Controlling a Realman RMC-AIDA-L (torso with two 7-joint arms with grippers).
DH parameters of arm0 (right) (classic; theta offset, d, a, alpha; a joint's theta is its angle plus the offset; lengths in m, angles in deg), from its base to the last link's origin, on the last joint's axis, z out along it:
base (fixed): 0 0 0 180
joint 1: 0 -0.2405 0 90
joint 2: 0 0 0 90
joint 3: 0 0.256 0 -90
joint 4: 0 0 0 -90
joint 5: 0 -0.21 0 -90
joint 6: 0 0 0 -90
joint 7: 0 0.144 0 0
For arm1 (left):
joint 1: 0 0.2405 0 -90
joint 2: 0 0 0 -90
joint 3: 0 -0.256 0 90
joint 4: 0 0 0 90
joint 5: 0 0.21 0 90
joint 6: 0 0 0 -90
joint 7: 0 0.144 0 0
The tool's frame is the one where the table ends.
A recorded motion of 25 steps. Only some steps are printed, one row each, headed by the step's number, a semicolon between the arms.
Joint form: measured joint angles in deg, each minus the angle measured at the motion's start. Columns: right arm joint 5, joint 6, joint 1, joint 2, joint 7, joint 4, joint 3; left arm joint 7, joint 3, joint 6, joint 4, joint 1, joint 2, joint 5.
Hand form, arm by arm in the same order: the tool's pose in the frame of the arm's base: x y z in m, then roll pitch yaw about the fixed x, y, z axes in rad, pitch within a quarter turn. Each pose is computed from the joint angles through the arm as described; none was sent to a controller.
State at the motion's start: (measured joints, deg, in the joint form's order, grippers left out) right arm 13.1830 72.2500 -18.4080 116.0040 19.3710 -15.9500 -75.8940; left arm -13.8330 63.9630 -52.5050 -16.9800 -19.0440 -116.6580 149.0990
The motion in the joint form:
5: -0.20 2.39 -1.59 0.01 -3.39 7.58 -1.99; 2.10 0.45 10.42 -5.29 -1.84 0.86 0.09
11: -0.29 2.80 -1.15 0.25 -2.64 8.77 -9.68; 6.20 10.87 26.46 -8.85 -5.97 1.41 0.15
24: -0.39 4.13 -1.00 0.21 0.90 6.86 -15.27; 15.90 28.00 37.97 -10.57 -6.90 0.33 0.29
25: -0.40 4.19 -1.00 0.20 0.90 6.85 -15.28; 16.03 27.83 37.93 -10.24 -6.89 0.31 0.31
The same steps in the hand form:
5: 0.3499 0.3112 0.0338 -1.6524 0.6944 0.1875; -0.3483 0.3457 -0.0212 -1.9179 -0.7806 0.3138
11: 0.3456 0.3004 0.0100 -1.8160 0.6913 0.1201; -0.3491 0.3818 -0.0072 -1.9262 -0.7617 0.4745
24: 0.3304 0.2994 -0.0004 -1.9125 0.7404 0.1337; -0.3719 0.3905 0.0182 -1.8605 -0.7841 0.6207
25: 0.3303 0.2995 -0.0003 -1.9118 0.7406 0.1352; -0.3731 0.3893 0.0171 -1.8633 -0.7775 0.6256

